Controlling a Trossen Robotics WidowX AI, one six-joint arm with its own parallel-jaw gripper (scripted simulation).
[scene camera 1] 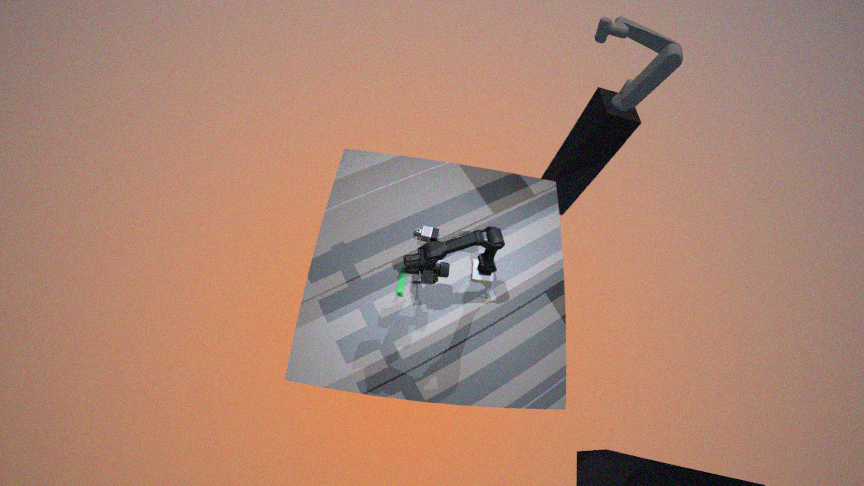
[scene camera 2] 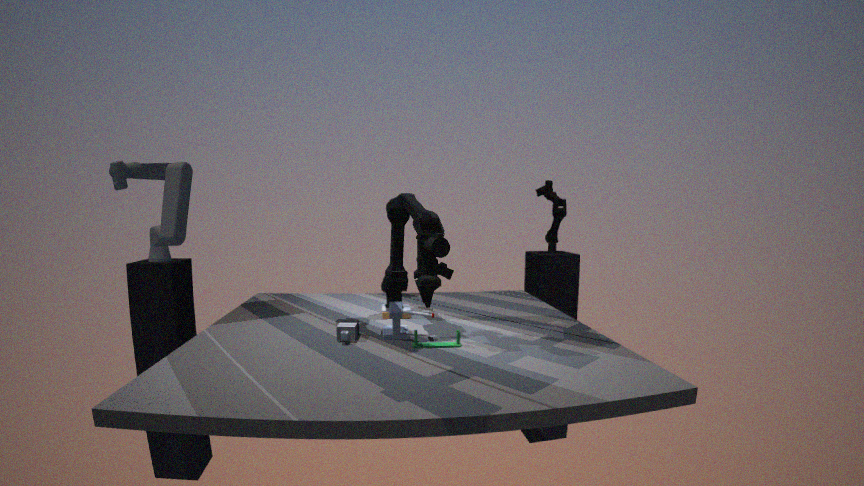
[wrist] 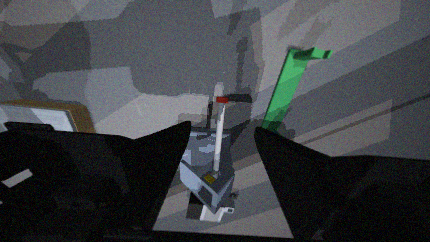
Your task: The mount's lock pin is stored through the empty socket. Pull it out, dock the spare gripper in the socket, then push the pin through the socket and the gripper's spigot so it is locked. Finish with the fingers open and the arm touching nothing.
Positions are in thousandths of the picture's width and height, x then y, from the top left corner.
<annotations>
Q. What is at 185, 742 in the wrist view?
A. My gripper.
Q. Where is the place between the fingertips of my gripper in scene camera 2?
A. At 494, 629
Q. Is my gripper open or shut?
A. Open.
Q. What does my gripper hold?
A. Nothing.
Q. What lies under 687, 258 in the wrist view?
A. A green bracket.
</annotations>
